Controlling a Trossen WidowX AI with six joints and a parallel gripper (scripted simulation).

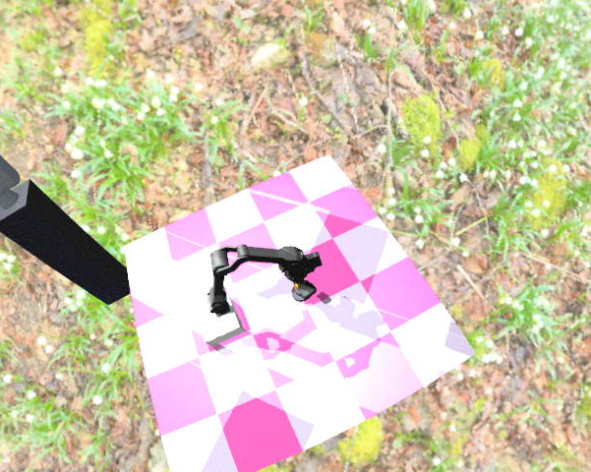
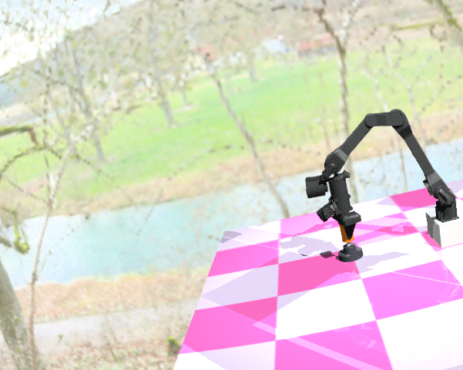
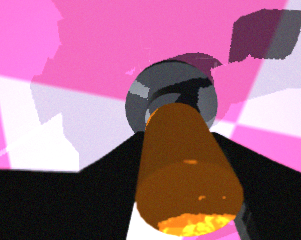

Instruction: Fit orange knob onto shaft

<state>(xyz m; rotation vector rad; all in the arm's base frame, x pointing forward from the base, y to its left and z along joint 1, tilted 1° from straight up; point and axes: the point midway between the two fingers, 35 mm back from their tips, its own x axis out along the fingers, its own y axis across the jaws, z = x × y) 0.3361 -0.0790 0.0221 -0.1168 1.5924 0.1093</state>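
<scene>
Right now the orange knob is 3 cm above my gripper tip. The rest, counted from my gripper tip: round pedestal 4 cm below.
</scene>
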